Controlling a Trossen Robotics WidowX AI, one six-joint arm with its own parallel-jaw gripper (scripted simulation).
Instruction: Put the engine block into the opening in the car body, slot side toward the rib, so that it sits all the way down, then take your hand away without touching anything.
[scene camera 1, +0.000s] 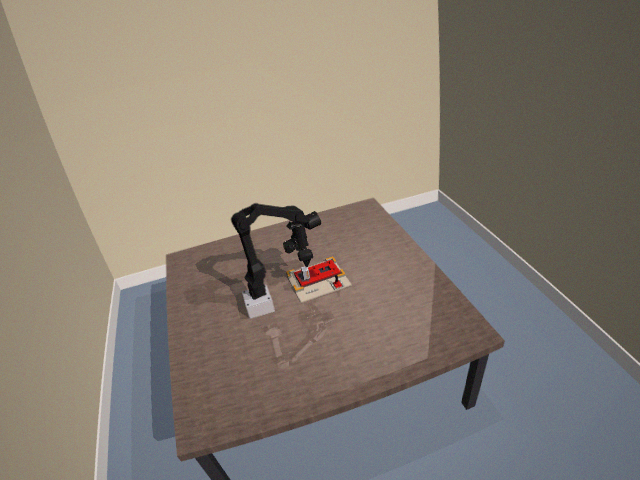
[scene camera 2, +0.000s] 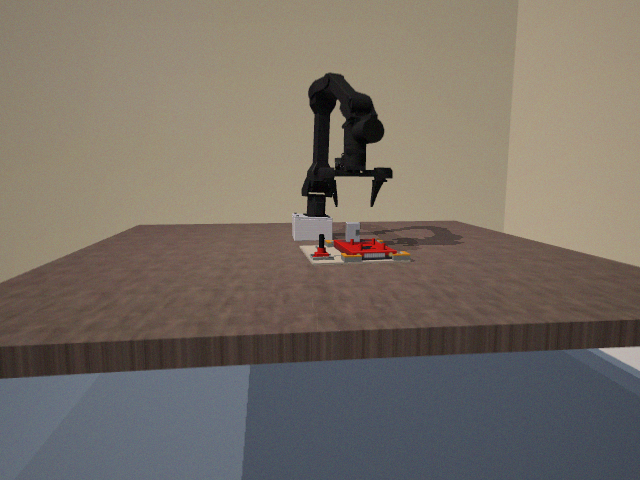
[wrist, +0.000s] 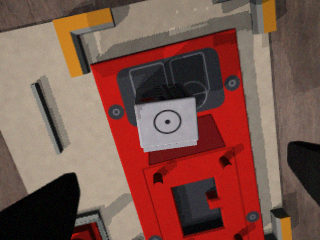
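Note:
You'd find my gripper (scene camera 2: 354, 206), (wrist: 183, 167) open, with nothing held in it. There's a red car body (scene camera 2: 370, 249) here too, and a grey engine block (wrist: 166, 115) as well.

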